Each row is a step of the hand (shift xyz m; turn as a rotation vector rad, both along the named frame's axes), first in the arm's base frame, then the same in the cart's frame.
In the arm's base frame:
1: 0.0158 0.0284 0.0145 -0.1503 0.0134 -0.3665
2: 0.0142 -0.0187 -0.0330 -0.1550 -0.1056 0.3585
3: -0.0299 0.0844 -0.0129 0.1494 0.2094 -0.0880
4: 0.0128 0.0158 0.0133 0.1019 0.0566 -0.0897
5: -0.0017 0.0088 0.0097 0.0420 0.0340 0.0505
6: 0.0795 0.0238 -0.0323 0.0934 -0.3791 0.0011
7: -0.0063 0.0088 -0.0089 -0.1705 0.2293 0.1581
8: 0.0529 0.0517 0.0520 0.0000 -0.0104 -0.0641
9: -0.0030 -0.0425 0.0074 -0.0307 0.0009 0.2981
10: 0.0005 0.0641 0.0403 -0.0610 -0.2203 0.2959
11: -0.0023 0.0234 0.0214 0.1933 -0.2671 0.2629
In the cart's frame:
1: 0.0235 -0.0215 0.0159 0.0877 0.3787 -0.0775
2: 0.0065 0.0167 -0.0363 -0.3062 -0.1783 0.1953
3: 0.0549 0.0282 0.0662 0.2703 -0.0284 0.0046
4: 0.0129 -0.0185 0.0090 0.1309 0.0044 -0.0668
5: 0.0018 -0.0065 0.0113 0.0258 -0.0660 0.0212
6: 0.0710 -0.0256 -0.0473 -0.2432 -0.0567 -0.3001
7: 0.0073 0.0108 0.0052 0.0247 -0.0164 0.3252
8: 0.0441 -0.0742 0.0269 0.0187 0.0497 -0.0374
9: -0.0370 -0.0035 -0.0222 -0.1382 -0.2112 0.1615
10: 0.0324 -0.0321 0.0605 -0.3210 -0.1884 0.0354
11: 0.0078 -0.0153 0.0267 -0.2168 -0.3235 -0.1617

